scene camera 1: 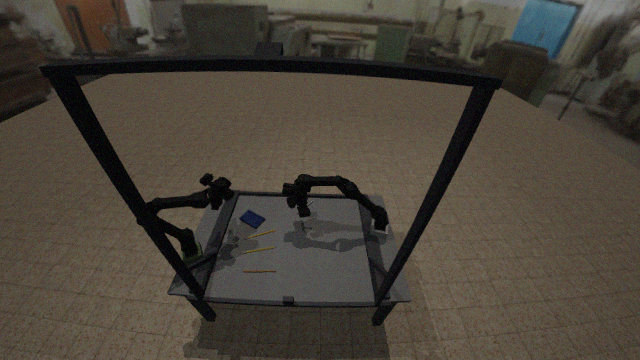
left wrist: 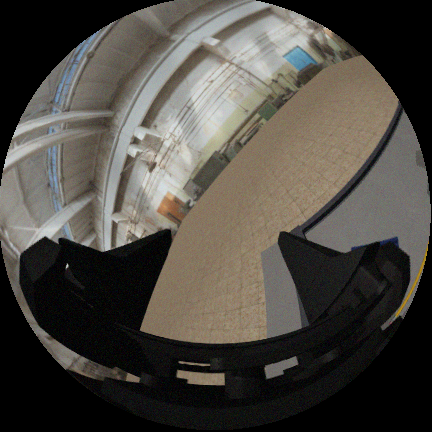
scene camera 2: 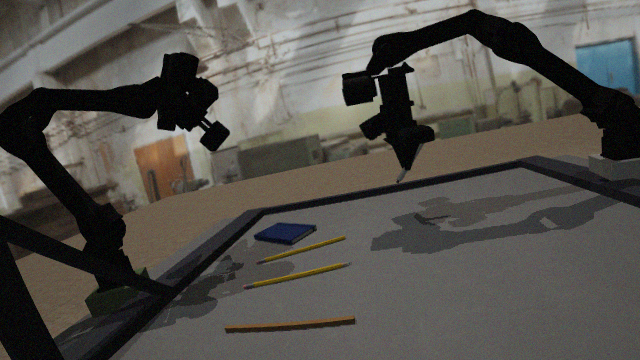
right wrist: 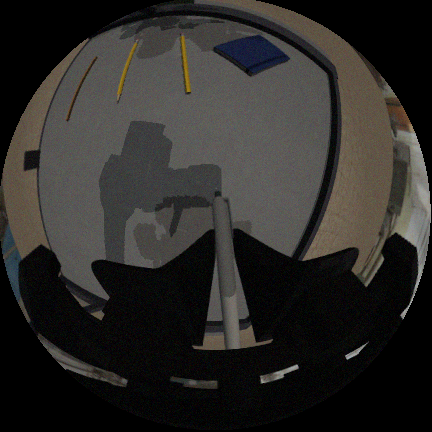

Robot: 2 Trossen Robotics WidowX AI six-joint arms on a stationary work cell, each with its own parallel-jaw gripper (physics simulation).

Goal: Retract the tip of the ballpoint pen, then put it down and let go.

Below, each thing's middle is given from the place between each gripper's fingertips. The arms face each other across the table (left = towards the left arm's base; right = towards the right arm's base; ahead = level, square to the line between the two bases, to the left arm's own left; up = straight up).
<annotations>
I see my right gripper 70 mm short of the blue notebook (scene camera 2: pixel 284 233), 310 mm to the right of it and 100 mm above it.
My left hand is 40 mm past the blue notebook, 140 mm to the left of it and 320 mm above it.
</annotations>
